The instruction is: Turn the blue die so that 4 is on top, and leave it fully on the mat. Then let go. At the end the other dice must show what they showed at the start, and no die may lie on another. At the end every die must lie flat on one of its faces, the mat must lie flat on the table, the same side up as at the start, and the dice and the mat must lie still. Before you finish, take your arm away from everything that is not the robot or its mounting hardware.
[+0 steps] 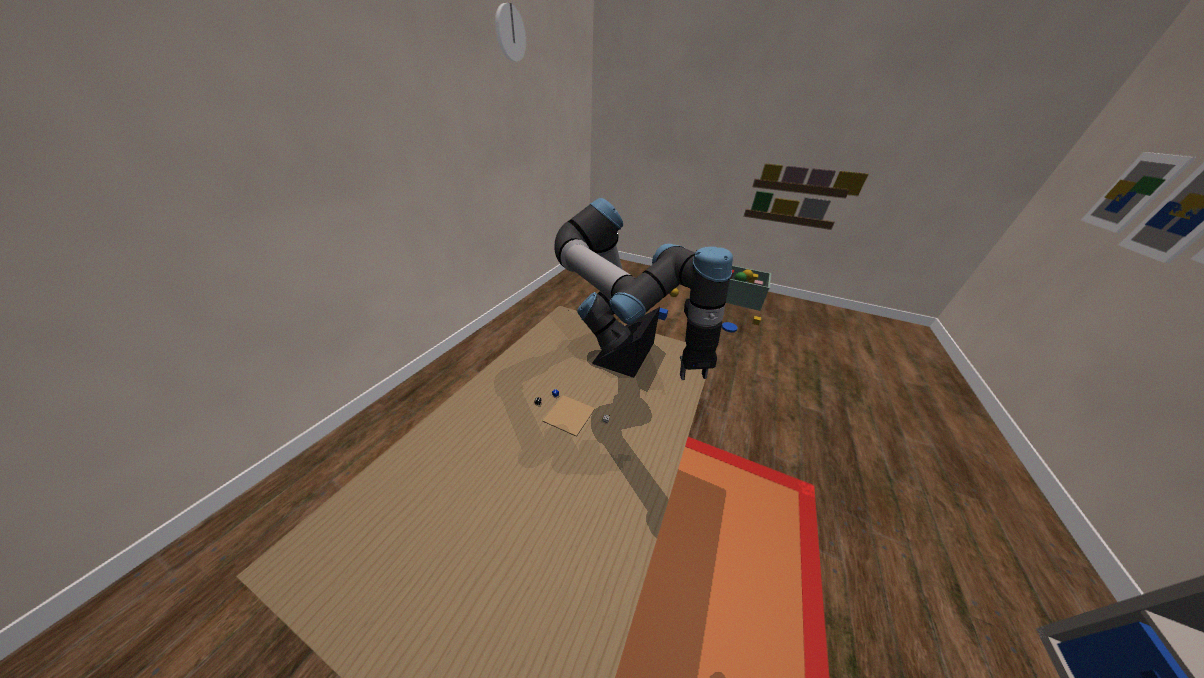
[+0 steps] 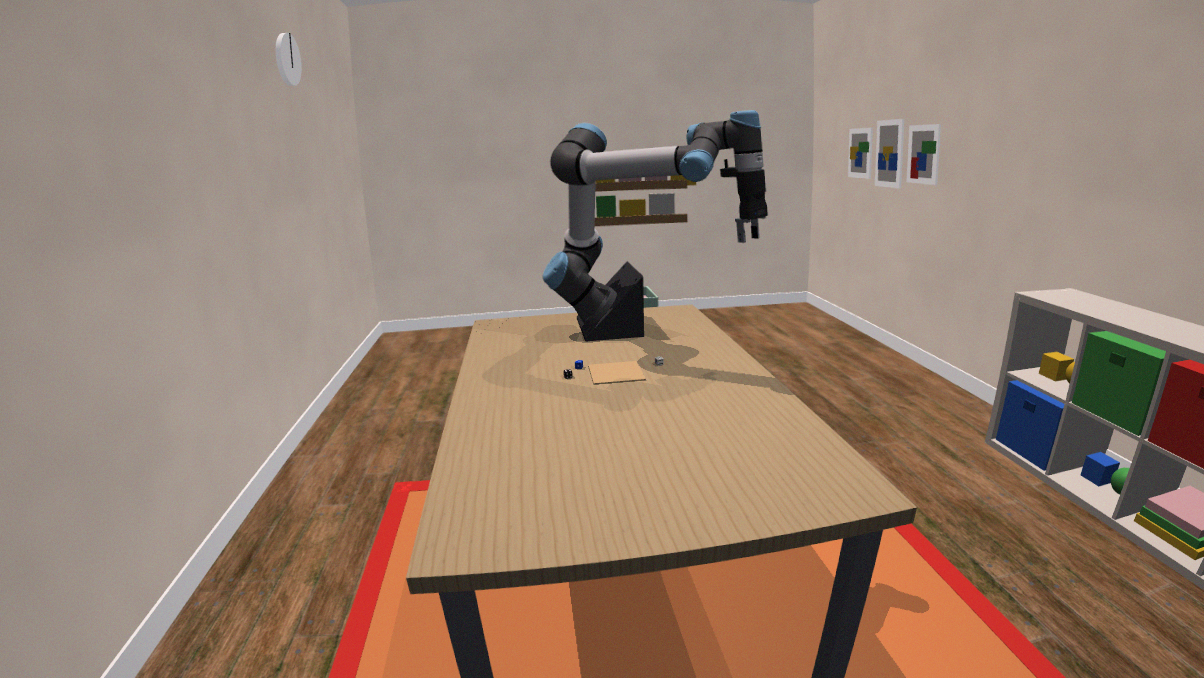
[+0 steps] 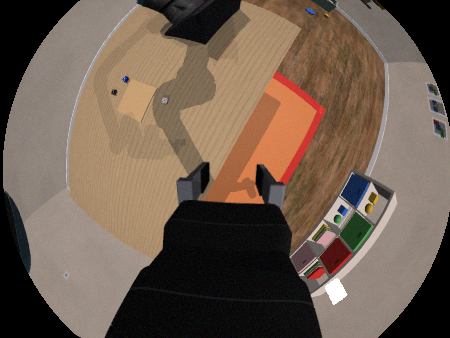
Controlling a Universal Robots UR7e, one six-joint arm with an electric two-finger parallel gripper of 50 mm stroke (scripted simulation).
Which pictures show my gripper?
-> Image 1, image 2 and image 3: all of them.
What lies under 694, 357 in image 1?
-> My gripper.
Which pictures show the tan mat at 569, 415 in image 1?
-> Image 1, image 2 and image 3: all of them.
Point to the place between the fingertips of my gripper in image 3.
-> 232, 172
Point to a tan mat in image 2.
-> At 605, 373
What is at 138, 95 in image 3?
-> A tan mat.
